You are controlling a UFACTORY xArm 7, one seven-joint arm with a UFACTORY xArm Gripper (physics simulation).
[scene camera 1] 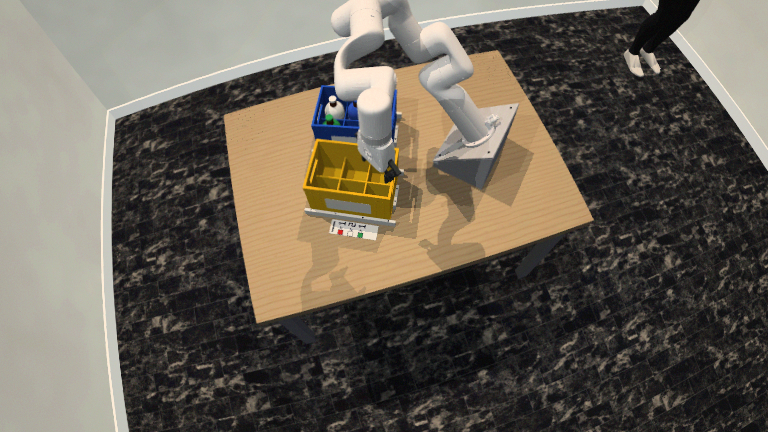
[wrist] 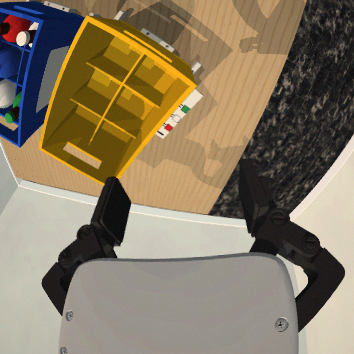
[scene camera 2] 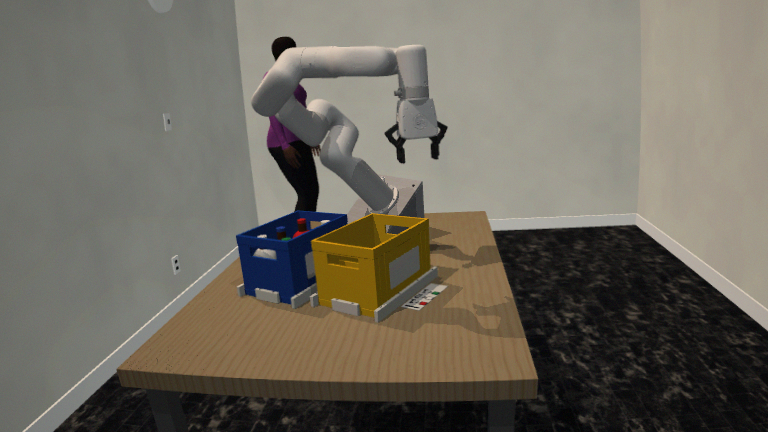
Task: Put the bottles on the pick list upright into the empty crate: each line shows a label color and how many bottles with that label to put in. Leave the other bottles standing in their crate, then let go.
Scene:
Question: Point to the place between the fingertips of my gripper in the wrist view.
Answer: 178, 181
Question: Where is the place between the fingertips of my gripper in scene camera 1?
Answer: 378, 169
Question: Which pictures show my gripper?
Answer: Scene camera 1, the wrist view and scene camera 2: all of them.

